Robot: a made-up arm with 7 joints. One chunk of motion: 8 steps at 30 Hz.
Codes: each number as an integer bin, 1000 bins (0 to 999) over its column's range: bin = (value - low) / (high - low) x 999, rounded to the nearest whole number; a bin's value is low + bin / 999 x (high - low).
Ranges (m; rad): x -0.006..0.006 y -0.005..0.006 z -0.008..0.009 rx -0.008..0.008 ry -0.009..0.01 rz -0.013..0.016
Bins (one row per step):
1: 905 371 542 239 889 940
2: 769 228 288 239 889 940
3: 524 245 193 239 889 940
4: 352 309 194 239 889 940
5: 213 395 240 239 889 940
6: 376 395 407 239 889 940
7: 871 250 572 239 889 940
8: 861 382 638 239 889 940
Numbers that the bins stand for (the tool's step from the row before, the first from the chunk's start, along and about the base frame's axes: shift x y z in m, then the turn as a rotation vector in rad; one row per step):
1: 0.00487 -0.00091 0.00122 -0.00417 0.00791 0.01429
2: 0.00324 -0.00249 -0.00310 -0.00417 0.00791 0.01429
3: 0.00029 -0.00230 -0.00472 -0.00417 0.00791 0.01429
4: -0.00177 -0.00160 -0.00470 -0.00417 0.00791 0.01429
5: -0.00344 -0.00065 -0.00392 -0.00417 0.00791 0.01429
6: -0.00148 -0.00065 -0.00107 -0.00417 0.00791 0.01429
7: 0.00446 -0.00225 0.00173 -0.00417 0.00791 0.01429
8: 0.00434 -0.00079 0.00286 -0.00417 0.00791 0.01429

